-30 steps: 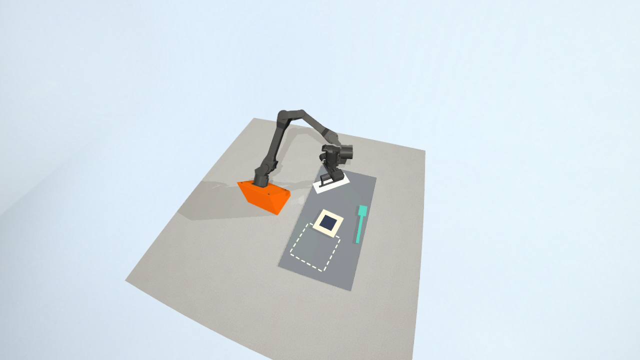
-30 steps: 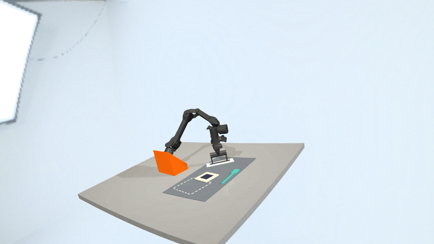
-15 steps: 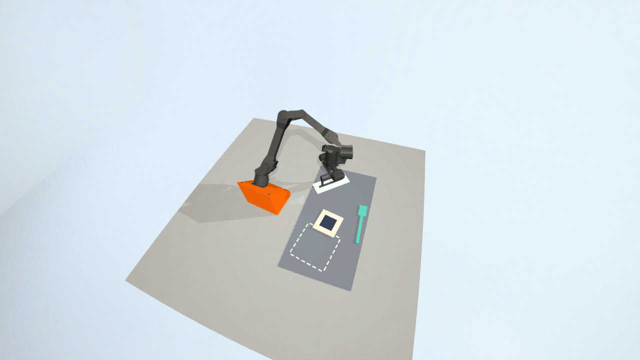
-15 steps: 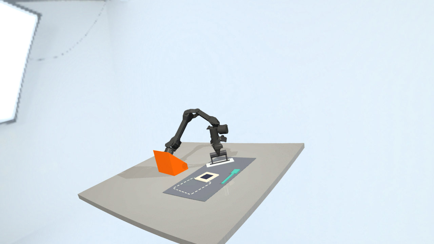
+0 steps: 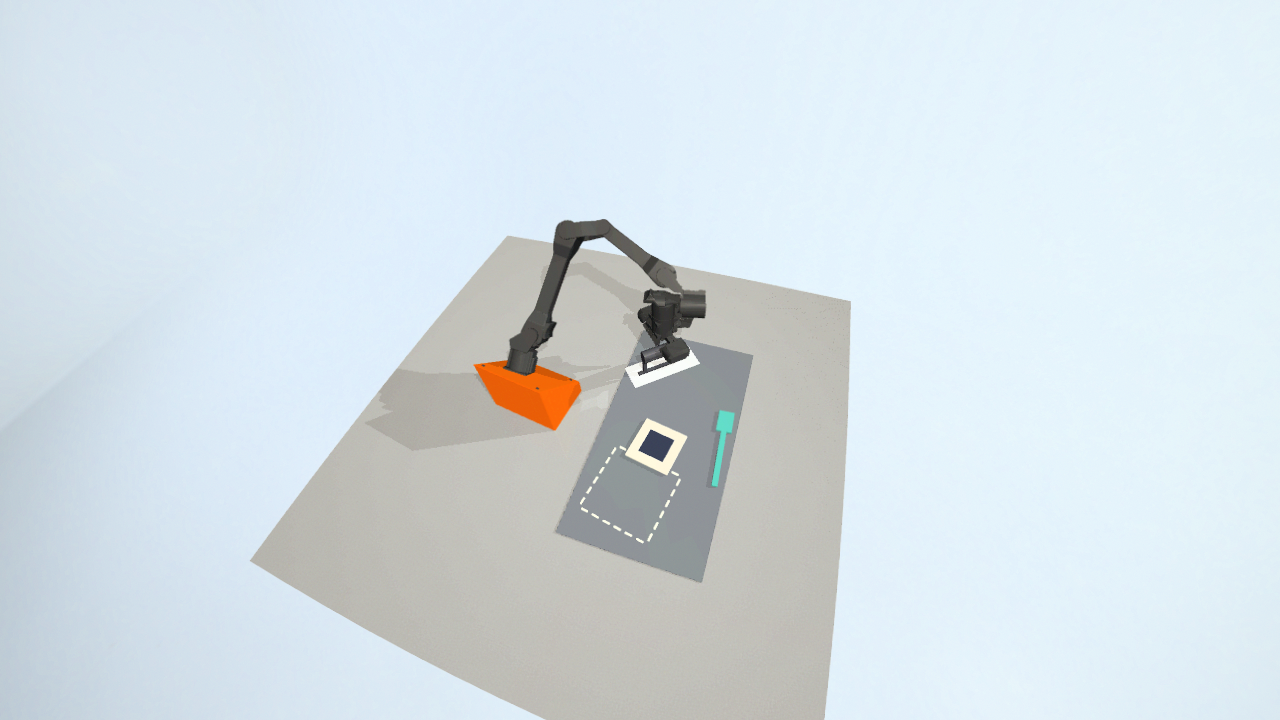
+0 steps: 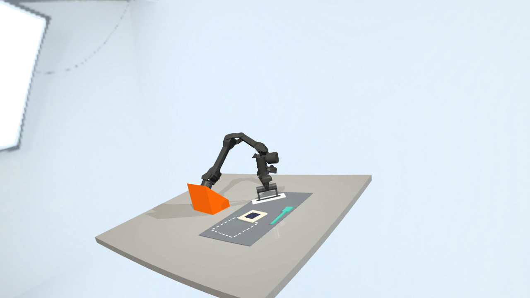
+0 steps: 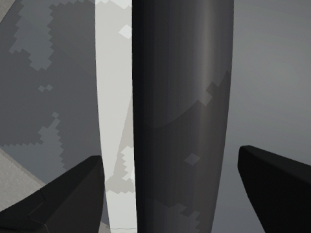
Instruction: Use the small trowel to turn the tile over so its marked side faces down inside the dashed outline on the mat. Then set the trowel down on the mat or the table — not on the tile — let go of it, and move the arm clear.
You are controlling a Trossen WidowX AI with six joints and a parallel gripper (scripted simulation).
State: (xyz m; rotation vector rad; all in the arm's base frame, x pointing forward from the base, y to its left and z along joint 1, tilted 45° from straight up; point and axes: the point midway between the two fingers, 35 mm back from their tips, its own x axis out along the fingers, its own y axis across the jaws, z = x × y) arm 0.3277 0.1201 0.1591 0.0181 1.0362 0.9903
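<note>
The white-bladed tool is 30 mm below my gripper tip, 20 mm behind it and 10 mm to the right of it. Round my gripper tip: tile: 250 mm to the right, 60 mm below, 50 mm ahead; then grey mat: 200 mm to the right, 80 mm below, 70 mm ahead; then teal trowel: 210 mm ahead, 180 mm to the right, 60 mm below.
</note>
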